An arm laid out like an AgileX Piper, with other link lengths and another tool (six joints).
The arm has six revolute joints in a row. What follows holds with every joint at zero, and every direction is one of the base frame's. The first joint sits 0.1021 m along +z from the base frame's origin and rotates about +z. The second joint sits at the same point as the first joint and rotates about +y. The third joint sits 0.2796 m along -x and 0.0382 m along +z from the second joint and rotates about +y. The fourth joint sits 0.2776 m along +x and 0.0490 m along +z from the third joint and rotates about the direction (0.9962, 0, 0.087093). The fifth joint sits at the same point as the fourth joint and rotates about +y. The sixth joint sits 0.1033 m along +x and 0.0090 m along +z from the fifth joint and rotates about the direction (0.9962, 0, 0.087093). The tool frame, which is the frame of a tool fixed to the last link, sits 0.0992 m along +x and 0.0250 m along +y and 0.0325 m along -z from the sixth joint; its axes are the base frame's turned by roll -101.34, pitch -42.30 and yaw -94.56 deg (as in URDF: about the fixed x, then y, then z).
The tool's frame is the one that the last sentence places.
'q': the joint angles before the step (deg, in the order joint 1, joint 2, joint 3, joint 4, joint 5, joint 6). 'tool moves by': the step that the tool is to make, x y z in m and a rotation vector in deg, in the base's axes. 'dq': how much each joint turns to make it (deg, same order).
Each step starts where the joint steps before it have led.
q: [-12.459, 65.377, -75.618, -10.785, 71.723, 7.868]
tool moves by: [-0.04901, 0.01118, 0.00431, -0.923, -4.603, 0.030]
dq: [0.000, -12.521, 7.828, 0.097, -0.001, -0.001]
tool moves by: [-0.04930, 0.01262, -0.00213, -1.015, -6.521, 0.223]
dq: [-0.001, -14.284, 7.928, 0.470, -0.234, 0.000]
